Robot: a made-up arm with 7 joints. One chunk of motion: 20 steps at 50 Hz.
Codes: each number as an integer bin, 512 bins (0 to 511) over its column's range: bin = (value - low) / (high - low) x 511, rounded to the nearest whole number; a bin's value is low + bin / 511 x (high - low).
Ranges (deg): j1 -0.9..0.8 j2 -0.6..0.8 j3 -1..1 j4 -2..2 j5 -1.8..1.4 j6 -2.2..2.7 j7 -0.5..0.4
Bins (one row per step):
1: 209 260 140 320 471 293 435
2: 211 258 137 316 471 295 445
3: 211 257 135 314 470 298 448
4: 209 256 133 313 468 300 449
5: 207 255 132 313 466 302 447
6: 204 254 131 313 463 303 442
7: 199 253 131 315 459 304 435
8: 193 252 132 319 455 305 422
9: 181 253 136 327 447 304 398
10: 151 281 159 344 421 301 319
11: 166 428 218 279 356 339 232
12: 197 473 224 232 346 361 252
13: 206 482 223 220 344 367 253
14: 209 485 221 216 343 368 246
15: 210 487 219 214 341 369 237
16: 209 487 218 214 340 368 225
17: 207 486 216 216 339 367 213
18: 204 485 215 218 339 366 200
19: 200 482 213 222 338 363 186
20: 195 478 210 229 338 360 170
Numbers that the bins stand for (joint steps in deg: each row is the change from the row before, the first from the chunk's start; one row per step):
1: -0.205 0.112 -0.452 0.505 1.150 0.610 0.266
2: -0.198 0.107 -0.464 0.474 1.150 0.629 0.284
3: -0.198 0.104 -0.472 0.458 1.143 0.658 0.289
4: -0.205 0.101 -0.479 0.450 1.131 0.677 0.291
5: -0.211 0.099 -0.483 0.450 1.118 0.696 0.287
6: -0.221 0.096 -0.487 0.450 1.099 0.705 0.278
7: -0.238 0.093 -0.487 0.466 1.074 0.715 0.266
8: -0.258 0.090 -0.483 0.497 1.049 0.725 0.243
9: -0.298 0.093 -0.468 0.560 0.999 0.715 0.201
10: -0.398 0.170 -0.378 0.693 0.836 0.686 0.062
11: -0.348 0.573 -0.147 0.184 0.429 1.051 -0.091
12: -0.245 0.696 -0.123 -0.184 0.367 1.262 -0.056
13: -0.215 0.721 -0.127 -0.278 0.354 1.319 -0.054
14: -0.205 0.729 -0.135 -0.309 0.348 1.329 -0.067
15: -0.201 0.734 -0.143 -0.325 0.335 1.338 -0.083
16: -0.205 0.734 -0.147 -0.325 0.329 1.329 -0.104
17: -0.211 0.732 -0.155 -0.309 0.323 1.319 -0.125
18: -0.221 0.729 -0.159 -0.294 0.323 1.310 -0.148
19: -0.235 0.721 -0.166 -0.262 0.317 1.281 -0.172
20: -0.251 0.710 -0.178 -0.207 0.317 1.252 -0.201

